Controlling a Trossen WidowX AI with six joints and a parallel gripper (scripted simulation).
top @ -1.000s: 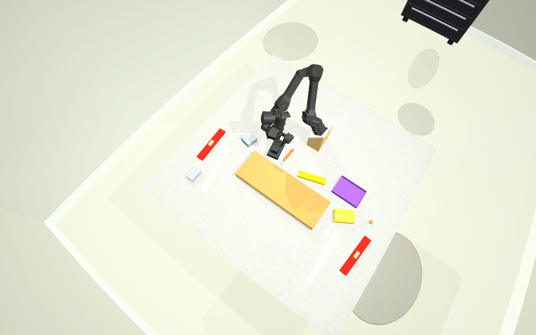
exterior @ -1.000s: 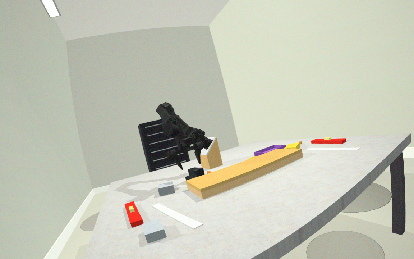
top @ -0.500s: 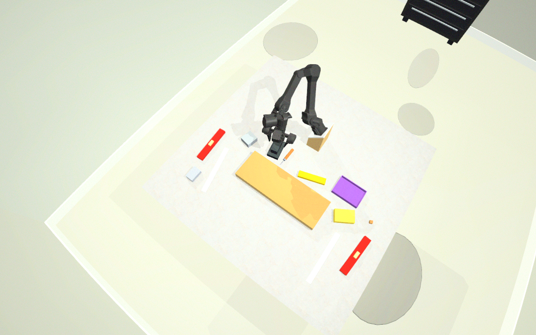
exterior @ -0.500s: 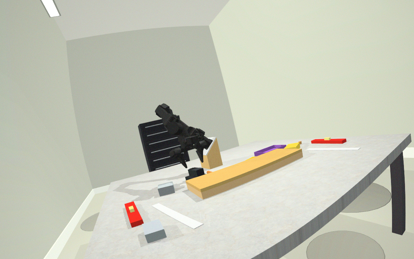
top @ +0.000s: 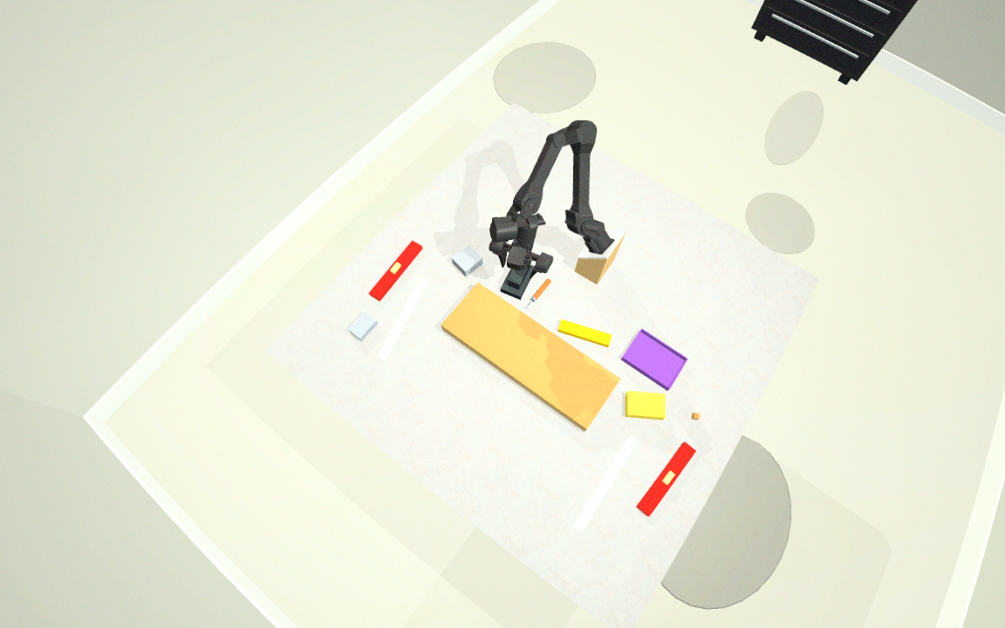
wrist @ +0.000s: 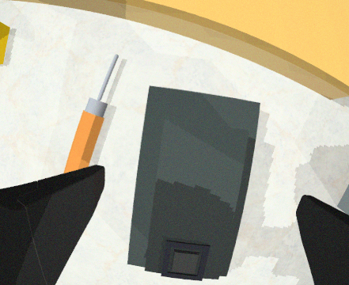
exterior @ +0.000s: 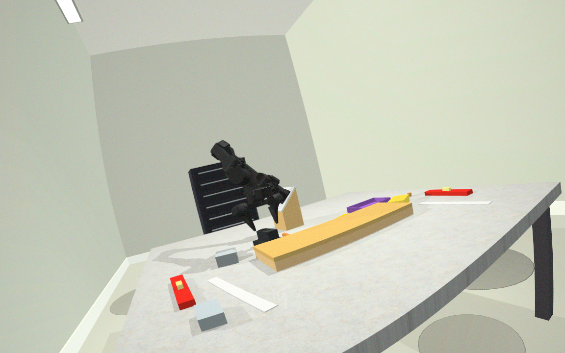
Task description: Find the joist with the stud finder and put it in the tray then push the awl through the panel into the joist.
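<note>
My gripper tip is 3 cm past the stud finder, 1 cm to the left of it and 3 cm above it. From my gripper tip the other things lie so: yellow bar 1 cm behind, 27 cm to the left, 6 cm below; purple tray 9 cm behind, 48 cm to the left, 6 cm below; awl 8 cm to the left, 6 cm below.
</note>
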